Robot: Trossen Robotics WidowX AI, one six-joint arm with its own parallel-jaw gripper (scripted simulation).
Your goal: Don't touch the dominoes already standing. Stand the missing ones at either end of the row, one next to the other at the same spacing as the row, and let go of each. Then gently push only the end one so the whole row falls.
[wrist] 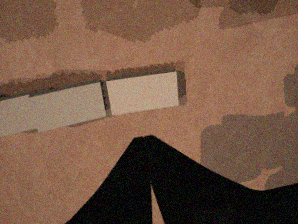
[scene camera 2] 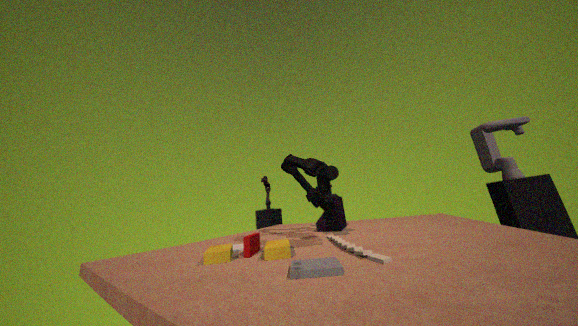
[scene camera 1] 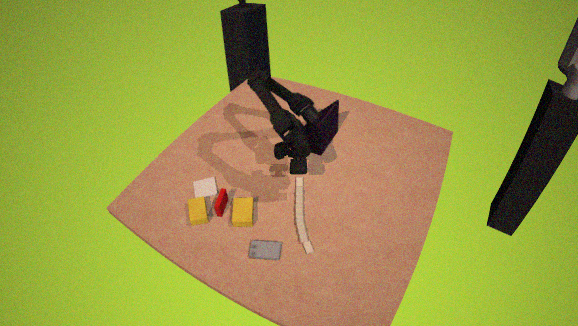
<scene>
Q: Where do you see a grey flat block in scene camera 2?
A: At 318,267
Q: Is my gripper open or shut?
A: Shut.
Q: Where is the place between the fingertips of my gripper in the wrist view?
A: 144,145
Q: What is my gripper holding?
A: Nothing.
</scene>
